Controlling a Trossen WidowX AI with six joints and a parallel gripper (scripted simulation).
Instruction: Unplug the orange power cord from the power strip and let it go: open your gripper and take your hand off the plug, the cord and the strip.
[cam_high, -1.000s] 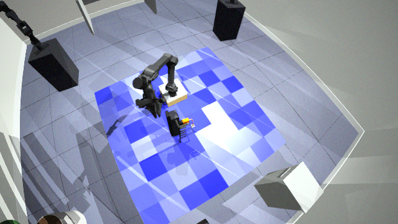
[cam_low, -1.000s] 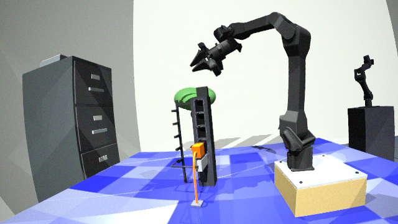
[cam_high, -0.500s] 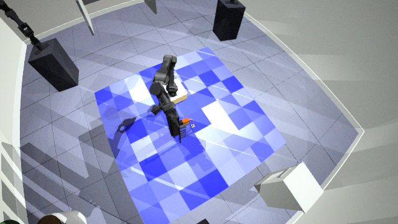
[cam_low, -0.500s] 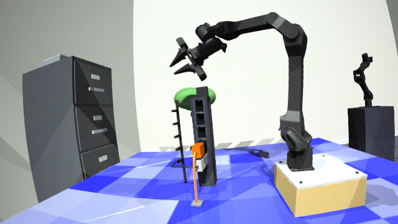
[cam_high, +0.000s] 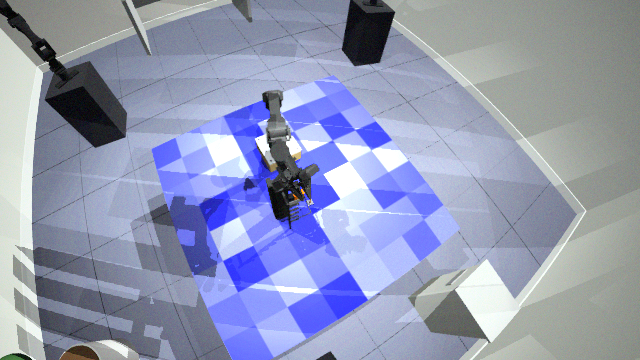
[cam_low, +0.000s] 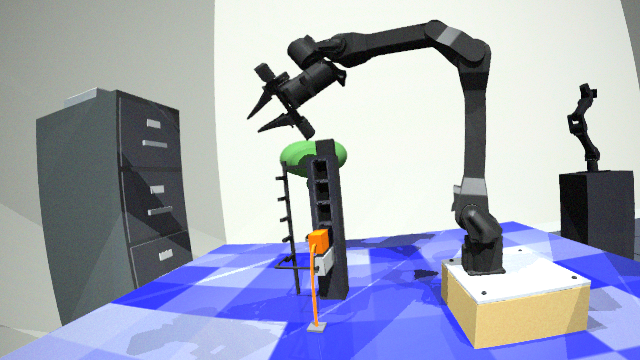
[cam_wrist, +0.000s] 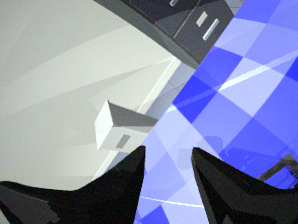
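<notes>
Right now the orange plug is 13 cm behind my gripper tip and 23 cm below it. Also, from my gripper tip: grey anchor: 13 cm behind, 8 cm to the left, 39 cm below.
</notes>
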